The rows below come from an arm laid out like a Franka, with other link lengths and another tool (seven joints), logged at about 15 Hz.
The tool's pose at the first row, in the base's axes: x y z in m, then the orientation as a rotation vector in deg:
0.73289, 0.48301, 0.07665, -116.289, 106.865, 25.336
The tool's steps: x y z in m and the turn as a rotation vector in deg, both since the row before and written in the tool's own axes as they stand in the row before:
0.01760, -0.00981, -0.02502, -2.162, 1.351, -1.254
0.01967, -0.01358, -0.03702, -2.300, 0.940, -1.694
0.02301, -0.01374, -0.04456, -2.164, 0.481, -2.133
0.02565, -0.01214, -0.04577, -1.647, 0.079, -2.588
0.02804, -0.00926, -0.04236, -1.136, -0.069, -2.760
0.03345, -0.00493, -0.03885, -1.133, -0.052, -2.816
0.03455, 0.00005, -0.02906, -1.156, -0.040, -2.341
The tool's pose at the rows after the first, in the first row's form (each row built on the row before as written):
0.74403, 0.45674, 0.09141, -119.542, 106.563, 25.943
0.76074, 0.42469, 0.11662, -123.009, 105.486, 26.983
0.78049, 0.38784, 0.14754, -126.449, 103.547, 28.246
0.80159, 0.34920, 0.17856, -129.615, 100.696, 29.298
0.82224, 0.31027, 0.20547, -132.409, 97.414, 29.951
0.84165, 0.26769, 0.22699, -135.178, 93.994, 30.555
0.85728, 0.22713, 0.23918, -137.574, 91.116, 31.243

